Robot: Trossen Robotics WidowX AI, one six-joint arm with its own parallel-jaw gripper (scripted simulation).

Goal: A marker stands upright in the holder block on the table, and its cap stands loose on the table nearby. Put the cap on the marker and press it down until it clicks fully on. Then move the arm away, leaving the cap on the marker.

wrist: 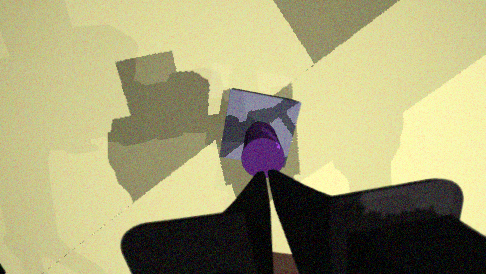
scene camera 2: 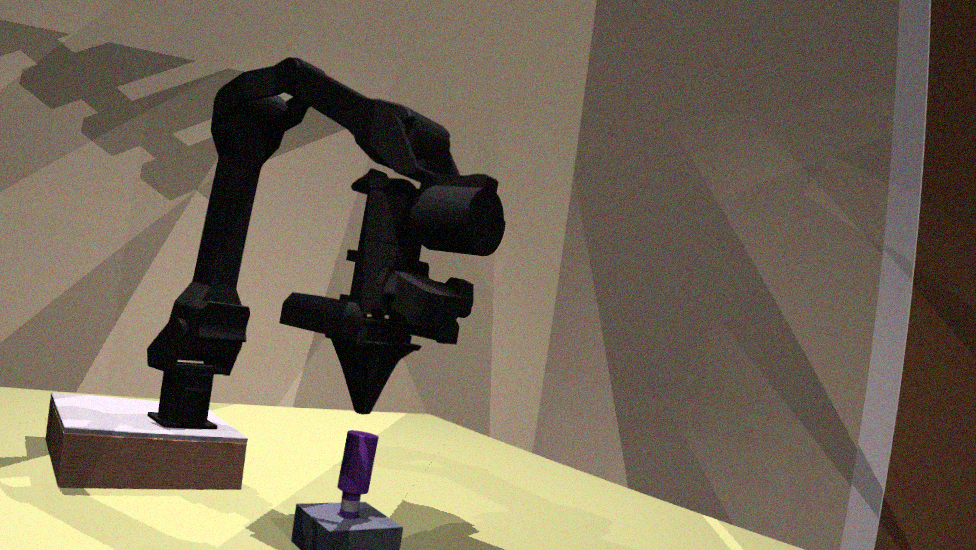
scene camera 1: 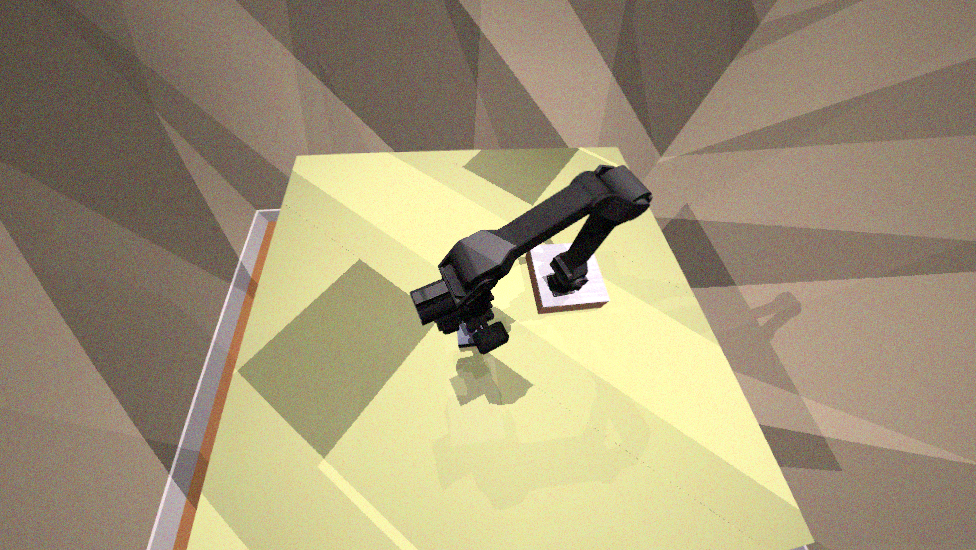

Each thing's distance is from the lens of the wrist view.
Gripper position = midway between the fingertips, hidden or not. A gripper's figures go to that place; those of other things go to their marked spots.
my gripper (wrist: 266, 177): 0.12 m
purple marker cap (wrist: 262, 151): 0.13 m
